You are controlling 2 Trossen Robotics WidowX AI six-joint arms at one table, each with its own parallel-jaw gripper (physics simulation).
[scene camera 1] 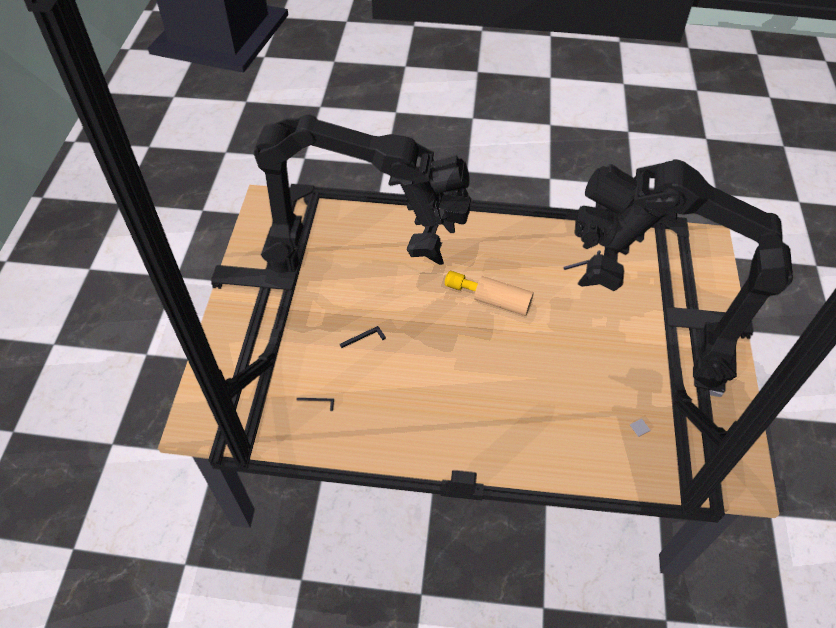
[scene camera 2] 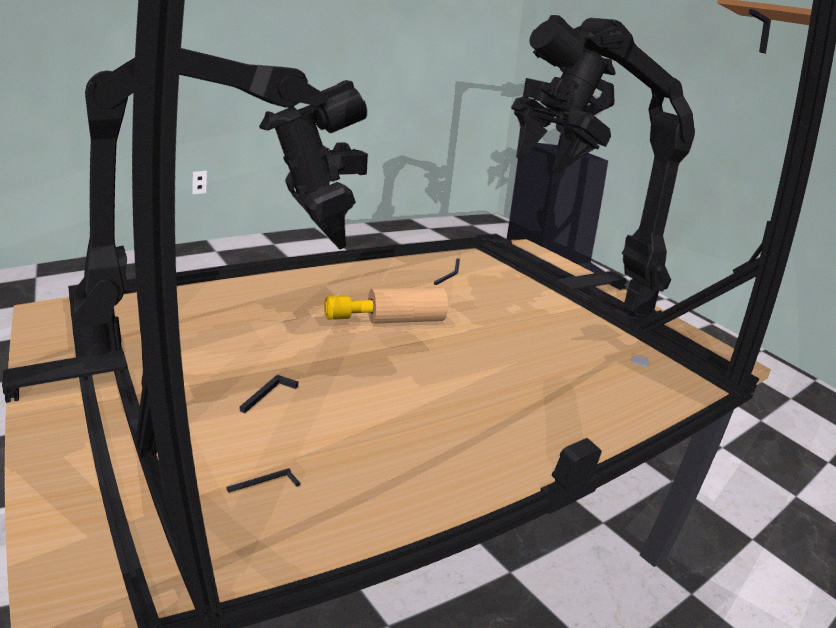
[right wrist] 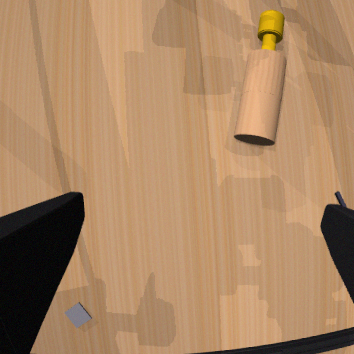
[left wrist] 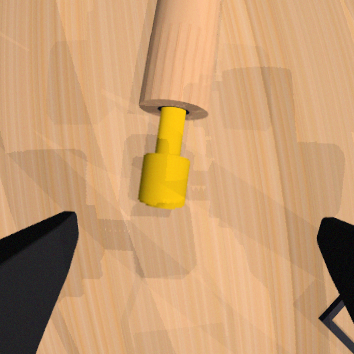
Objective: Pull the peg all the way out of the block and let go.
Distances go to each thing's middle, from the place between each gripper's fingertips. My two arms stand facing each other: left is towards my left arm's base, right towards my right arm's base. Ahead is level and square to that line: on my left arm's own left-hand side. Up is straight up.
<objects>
Now: the yellow peg [scene camera 2: 335,307] 12 cm below my left hand, 6 cm to the right of it and 2 cm ahead of it.
Right now the yellow peg is 27 cm below my right hand, 22 cm to the left of it and 10 cm ahead of it.
</objects>
